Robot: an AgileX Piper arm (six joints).
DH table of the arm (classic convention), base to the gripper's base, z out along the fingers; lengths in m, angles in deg. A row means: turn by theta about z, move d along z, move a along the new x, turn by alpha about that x. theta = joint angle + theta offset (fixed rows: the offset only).
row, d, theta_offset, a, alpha
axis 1, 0.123, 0, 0, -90
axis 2, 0, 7.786, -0.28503, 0
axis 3, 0, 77.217, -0.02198, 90
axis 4, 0.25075, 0, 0, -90
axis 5, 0, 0, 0, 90
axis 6, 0.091, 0, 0, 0
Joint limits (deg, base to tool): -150..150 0..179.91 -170..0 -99.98..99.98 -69.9..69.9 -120..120
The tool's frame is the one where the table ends.
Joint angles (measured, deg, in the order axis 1, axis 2, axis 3, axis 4, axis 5, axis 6), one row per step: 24.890, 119.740, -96.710, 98.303, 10.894, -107.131; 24.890, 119.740, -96.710, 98.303, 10.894, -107.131; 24.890, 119.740, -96.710, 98.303, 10.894, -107.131; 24.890, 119.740, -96.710, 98.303, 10.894, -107.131; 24.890, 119.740, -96.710, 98.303, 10.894, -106.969; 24.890, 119.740, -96.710, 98.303, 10.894, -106.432; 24.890, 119.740, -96.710, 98.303, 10.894, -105.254; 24.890, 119.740, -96.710, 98.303, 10.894, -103.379; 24.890, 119.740, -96.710, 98.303, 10.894, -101.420; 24.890, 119.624, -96.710, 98.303, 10.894, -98.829
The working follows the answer.
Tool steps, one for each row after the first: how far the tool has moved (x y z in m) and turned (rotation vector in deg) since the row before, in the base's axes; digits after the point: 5 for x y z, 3 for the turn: 0.00000, 0.00000, 0.00000, 0.000, 0.000, 0.000; 0.00000, 0.00000, 0.00000, 0.000, 0.000, 0.000; 0.00000, 0.00000, 0.00000, 0.000, 0.000, 0.000; 0.00000, 0.00000, 0.00000, 0.126, 0.092, -0.045; 0.00000, 0.00000, 0.00000, 0.417, 0.304, -0.149; 0.00000, 0.00000, 0.00000, 0.914, 0.667, -0.328; 0.00000, 0.00000, 0.00000, 1.455, 1.062, -0.521; 0.00000, 0.00000, 0.00000, 1.520, 1.109, -0.545; -0.00027, -0.00012, 0.00102, 2.060, 1.362, -0.718
Tool pose at each row, in the base's axes (x y z in m, rotation vector in deg; rounded; the steps above come from the unrounded poses): 0.45056, 0.22781, 0.26703, -38.056, 100.089, 21.235; 0.45056, 0.22781, 0.26703, -38.056, 100.089, 21.235; 0.45056, 0.22781, 0.26703, -38.056, 100.089, 21.235; 0.45056, 0.22781, 0.26703, -38.056, 100.089, 21.235; 0.45056, 0.22781, 0.26703, -37.918, 100.152, 21.347; 0.45056, 0.22781, 0.26703, -37.460, 100.360, 21.717; 0.45056, 0.22781, 0.26703, -36.452, 100.811, 22.529; 0.45056, 0.22781, 0.26703, -34.839, 101.514, 23.820; 0.45056, 0.22781, 0.26703, -33.141, 102.227, 25.166; 0.45030, 0.22769, 0.26805, -30.860, 103.023, 26.951

